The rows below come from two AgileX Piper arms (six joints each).
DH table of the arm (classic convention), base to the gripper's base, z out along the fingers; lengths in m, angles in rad. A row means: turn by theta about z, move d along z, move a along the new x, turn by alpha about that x. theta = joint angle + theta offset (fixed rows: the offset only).
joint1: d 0.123; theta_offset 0; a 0; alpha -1.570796
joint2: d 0; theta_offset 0.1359; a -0.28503; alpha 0
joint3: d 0; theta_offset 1.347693; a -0.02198; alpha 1.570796
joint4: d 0.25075; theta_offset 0; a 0; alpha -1.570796
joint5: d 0; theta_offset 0; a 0; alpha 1.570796
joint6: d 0.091; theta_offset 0; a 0; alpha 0
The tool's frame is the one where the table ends.
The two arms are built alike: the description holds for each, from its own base.
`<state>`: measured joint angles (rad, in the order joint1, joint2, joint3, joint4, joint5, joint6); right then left.
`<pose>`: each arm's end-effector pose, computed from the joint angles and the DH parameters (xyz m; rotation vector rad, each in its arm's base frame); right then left.
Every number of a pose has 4 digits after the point. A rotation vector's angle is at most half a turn.
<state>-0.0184 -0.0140 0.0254 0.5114 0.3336 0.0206 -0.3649 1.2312 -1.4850 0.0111 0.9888 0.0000</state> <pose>0.0534 0.0136 0.1792 0.3577 1.7771 0.4937 0.2281 -0.0862 0.4518 0.4053 2.1878 -0.1873</pose>
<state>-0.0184 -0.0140 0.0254 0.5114 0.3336 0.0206 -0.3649 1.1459 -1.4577 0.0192 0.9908 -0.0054</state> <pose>0.0534 0.0136 0.1792 0.3577 1.7771 0.4937 0.2030 -0.0760 0.4631 0.3898 2.1332 -0.1896</pose>
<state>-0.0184 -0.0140 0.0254 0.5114 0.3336 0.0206 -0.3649 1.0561 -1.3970 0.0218 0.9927 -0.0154</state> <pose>0.0534 0.0136 0.1792 0.3577 1.7771 0.4937 0.1785 -0.0664 0.4632 0.3743 2.1086 -0.1967</pose>
